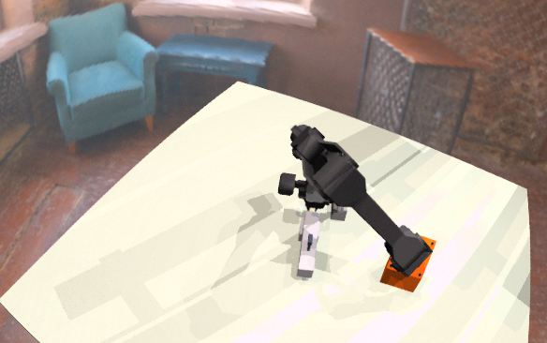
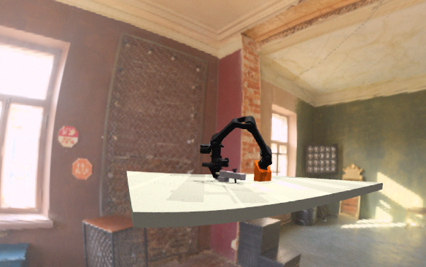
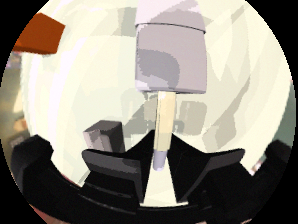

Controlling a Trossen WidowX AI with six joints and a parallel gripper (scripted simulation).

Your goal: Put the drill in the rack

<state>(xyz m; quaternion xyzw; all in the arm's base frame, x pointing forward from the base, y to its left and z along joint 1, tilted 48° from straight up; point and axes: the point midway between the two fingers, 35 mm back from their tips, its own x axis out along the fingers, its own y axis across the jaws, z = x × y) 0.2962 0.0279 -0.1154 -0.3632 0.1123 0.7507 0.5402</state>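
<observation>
The drill lies 20 mm behind my gripper tip, 40 mm to the left of it and 30 mm above it. From my gripper tip the other things lie so: blue key 70 mm behind, 150 mm to the left, 40 mm above; grey rack 60 mm behind, 60 mm to the right; grey block 60 mm behind, 120 mm to the left, 20 mm above.
</observation>
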